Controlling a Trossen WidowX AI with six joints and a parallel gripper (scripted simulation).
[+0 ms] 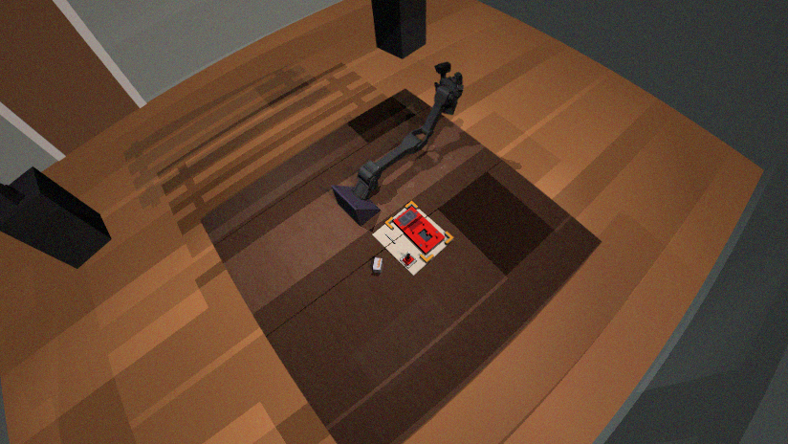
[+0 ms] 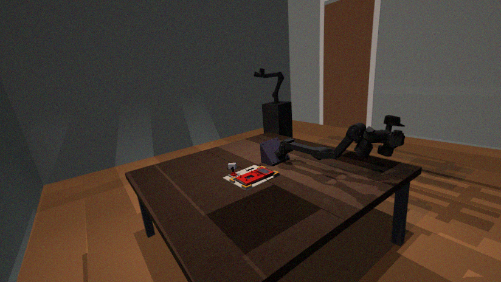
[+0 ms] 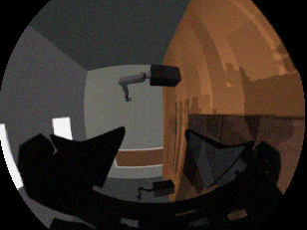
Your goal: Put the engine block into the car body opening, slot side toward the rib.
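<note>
The grey engine block is 400 mm ahead of my gripper tip, 830 mm to the right of it and 230 mm below it.
</note>
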